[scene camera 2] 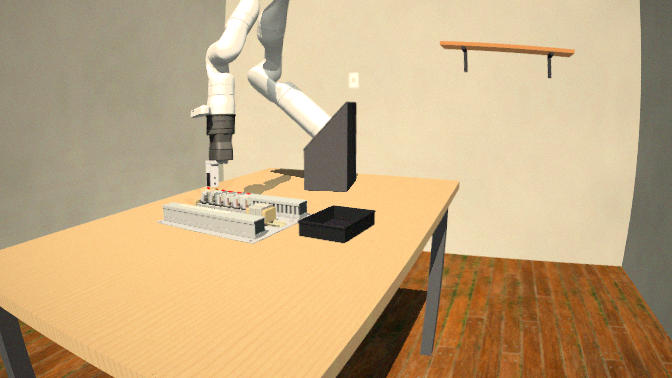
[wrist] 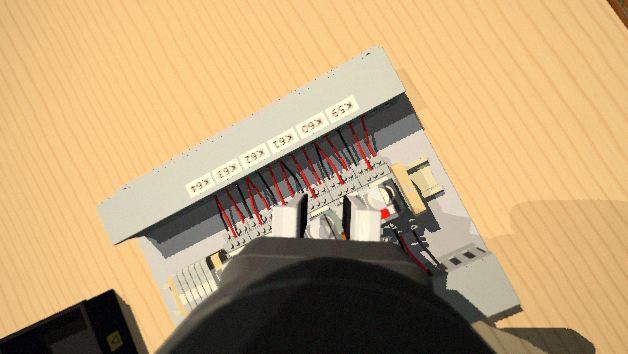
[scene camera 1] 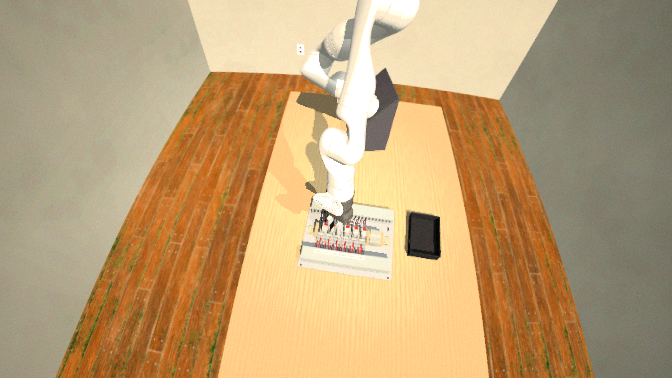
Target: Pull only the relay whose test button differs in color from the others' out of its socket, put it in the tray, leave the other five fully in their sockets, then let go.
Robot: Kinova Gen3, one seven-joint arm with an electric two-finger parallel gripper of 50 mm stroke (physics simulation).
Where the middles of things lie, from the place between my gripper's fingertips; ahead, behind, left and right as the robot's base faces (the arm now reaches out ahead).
Right now the relay panel [scene camera 1: 308,240] is 1 cm behind my hand, 5 cm to the left of it and 8 cm below it.
